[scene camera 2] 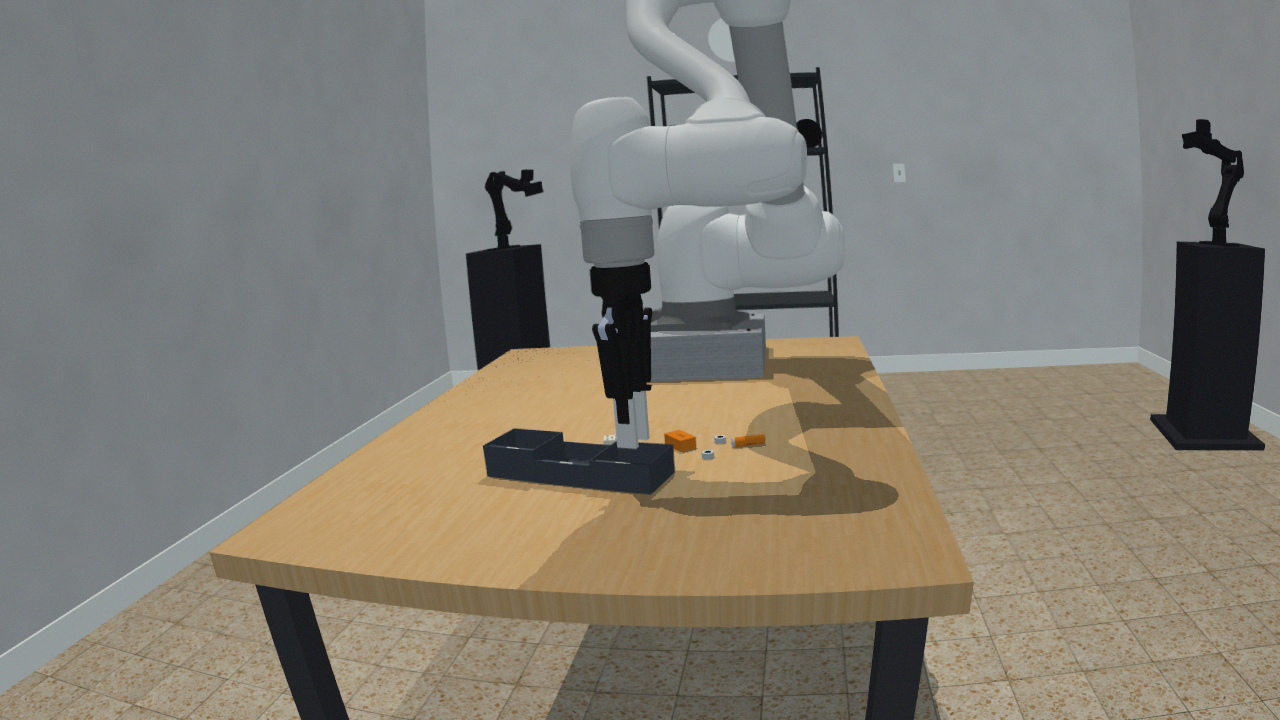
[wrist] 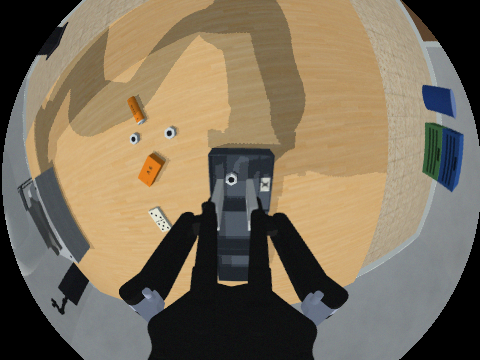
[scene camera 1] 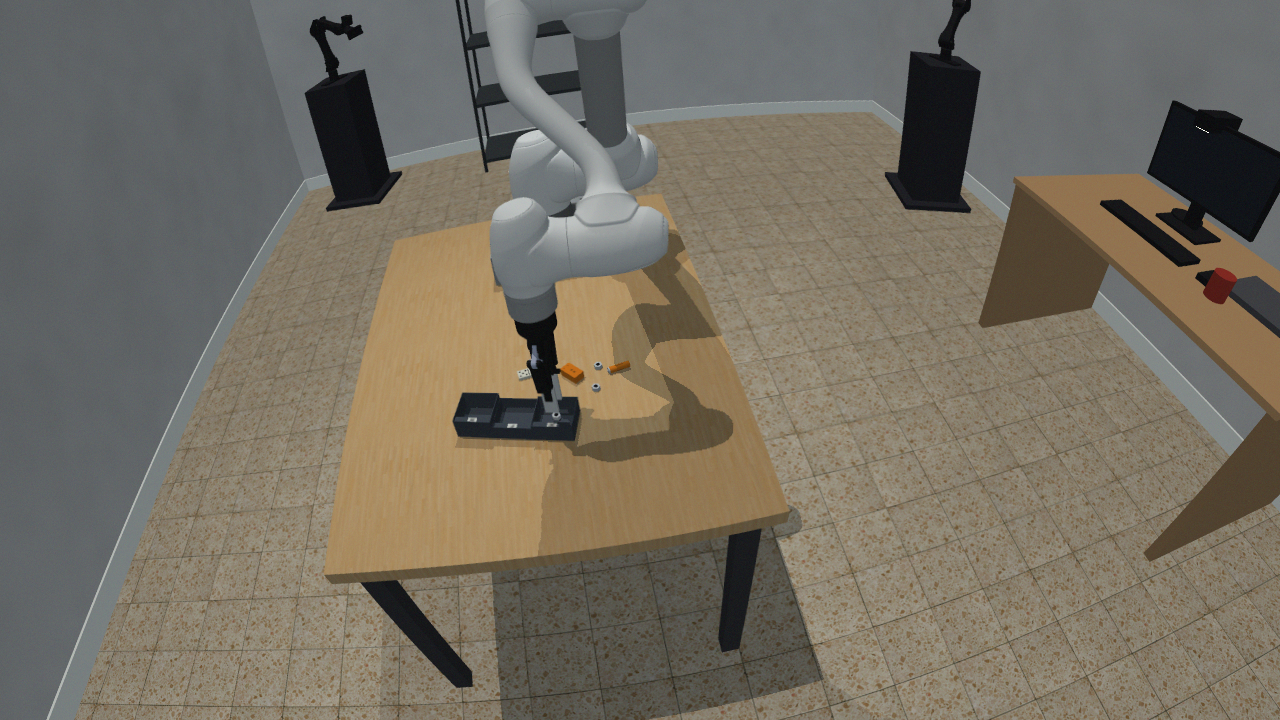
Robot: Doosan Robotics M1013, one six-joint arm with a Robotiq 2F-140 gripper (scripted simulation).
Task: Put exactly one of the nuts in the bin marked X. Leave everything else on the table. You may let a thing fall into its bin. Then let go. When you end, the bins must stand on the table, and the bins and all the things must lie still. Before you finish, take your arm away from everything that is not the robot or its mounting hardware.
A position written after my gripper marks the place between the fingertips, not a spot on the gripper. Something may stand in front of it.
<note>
I see my gripper (scene camera 2: 633, 442).
My gripper shows as well in the wrist view (wrist: 234, 189) and in scene camera 1 (scene camera 1: 554, 404).
</note>
